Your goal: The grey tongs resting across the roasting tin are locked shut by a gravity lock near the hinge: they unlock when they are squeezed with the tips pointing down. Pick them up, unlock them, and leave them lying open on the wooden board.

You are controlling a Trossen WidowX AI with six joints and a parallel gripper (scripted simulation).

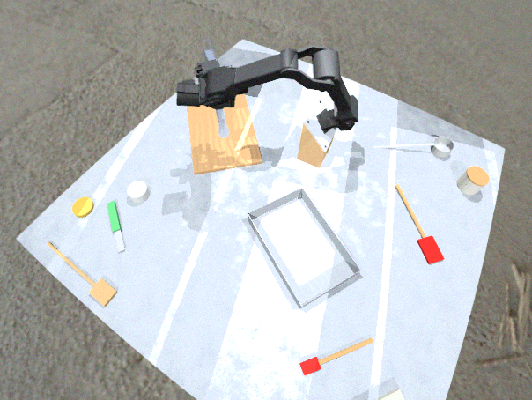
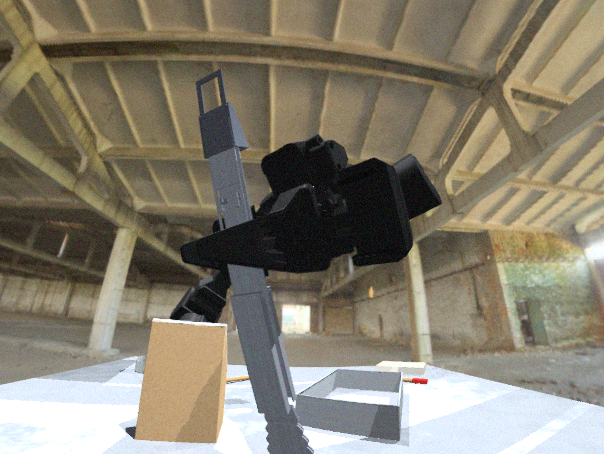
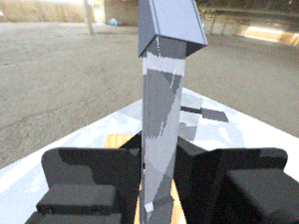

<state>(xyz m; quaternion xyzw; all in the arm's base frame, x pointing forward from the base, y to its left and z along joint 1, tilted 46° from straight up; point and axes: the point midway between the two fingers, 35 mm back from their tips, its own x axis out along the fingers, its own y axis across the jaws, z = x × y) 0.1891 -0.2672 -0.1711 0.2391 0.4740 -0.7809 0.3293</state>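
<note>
Right now the wooden board is 220 mm below my gripper tip. Also, from my gripper tip: black spatula (400 mm behind, 230 mm below, 100 mm to the right); roasting tin (500 mm to the left, 210 mm ahead, 200 mm below); white puck (380 mm ahead, 210 mm below, 30 mm to the right).
</note>
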